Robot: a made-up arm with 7 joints. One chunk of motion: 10 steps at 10 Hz.
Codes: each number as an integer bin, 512 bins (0 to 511) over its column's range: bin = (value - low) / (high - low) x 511, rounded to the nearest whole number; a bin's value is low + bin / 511 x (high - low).
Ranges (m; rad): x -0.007..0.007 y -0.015..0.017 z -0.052..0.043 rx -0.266..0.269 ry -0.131..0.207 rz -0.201..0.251
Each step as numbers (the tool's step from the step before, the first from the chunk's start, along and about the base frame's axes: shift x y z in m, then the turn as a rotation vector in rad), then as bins.
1 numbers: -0.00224 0.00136 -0.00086 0.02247 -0.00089 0.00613
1 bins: 174 261 275 276 197 234
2 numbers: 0.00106 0.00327 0.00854 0.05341 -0.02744 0.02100
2 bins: 294 292 326 305 157 251
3 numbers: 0.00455 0.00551 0.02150 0.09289 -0.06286 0.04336
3 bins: 422 328 395 343 103 276
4 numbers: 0.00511 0.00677 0.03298 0.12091 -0.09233 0.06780
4 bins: 442 348 457 370 58 304
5 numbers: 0.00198 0.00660 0.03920 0.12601 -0.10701 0.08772
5 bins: 328 345 491 374 36 326
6 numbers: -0.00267 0.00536 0.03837 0.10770 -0.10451 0.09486
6 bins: 158 325 486 357 40 334
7 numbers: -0.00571 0.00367 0.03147 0.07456 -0.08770 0.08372
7 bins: 47 298 449 325 65 322
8 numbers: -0.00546 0.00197 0.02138 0.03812 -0.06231 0.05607
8 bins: 56 271 395 290 104 291
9 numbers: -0.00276 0.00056 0.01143 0.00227 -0.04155 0.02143
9 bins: 155 248 341 256 135 251
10 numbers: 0.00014 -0.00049 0.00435 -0.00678 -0.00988 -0.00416
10 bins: 261 232 303 248 183 223
